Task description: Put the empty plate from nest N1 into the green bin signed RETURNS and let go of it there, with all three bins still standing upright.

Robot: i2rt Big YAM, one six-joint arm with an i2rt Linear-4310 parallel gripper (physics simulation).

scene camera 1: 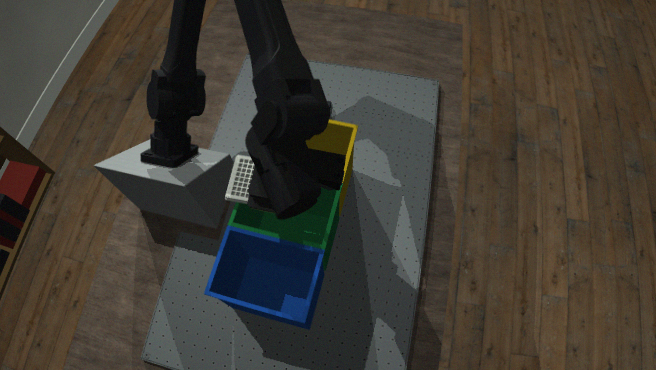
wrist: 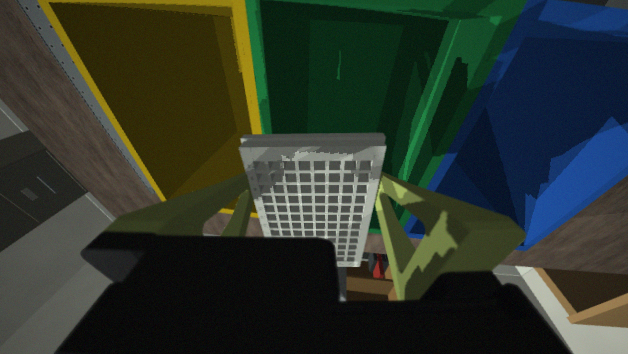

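Seen in the pictures: gripper, between the fingertips: [wrist: 314, 177]; arm's base, origin of its link: [scene camera 1: 170, 156].
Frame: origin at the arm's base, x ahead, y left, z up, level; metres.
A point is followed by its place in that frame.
A white plate with a grid of wells [scene camera 1: 240, 177] @[x 0.202, y -0.058, z 0.088 m] [wrist: 315, 185] @[x 0.274, y -0.056, z 0.076 m] is held between the two olive fingers of my gripper [wrist: 314, 177] @[x 0.277, y -0.055, z 0.072 m], which is shut on its long sides. In the scene view the wrist hides most of the plate and the fingers. In the wrist view the plate's far edge shows in front of the green bin and close to the wall shared with the yellow bin. The green bin [scene camera 1: 285, 225] @[x 0.261, y -0.060, z -0.124 m] [wrist: 350, 75] @[x 0.309, y -0.082, z -0.124 m] stands upright between the yellow and blue bins, its back part hidden by the arm in the scene view. No RETURNS sign shows.
The yellow bin [scene camera 1: 335, 137] @[x 0.342, y 0.106, z 0.003 m] [wrist: 165, 75] @[x 0.327, y 0.107, z -0.012 m] and the blue bin [scene camera 1: 265, 270] @[x 0.243, y -0.169, z -0.124 m] [wrist: 540, 100] @[x 0.309, y -0.268, z -0.037 m] stand upright on either side of the green one, on the perforated grey board [scene camera 1: 190, 300] @[x 0.097, y -0.272, z -0.126 m]. The grey arm pedestal [scene camera 1: 175, 195] @[x 0.061, y -0.095, z 0.027 m] is to the left in the scene view.
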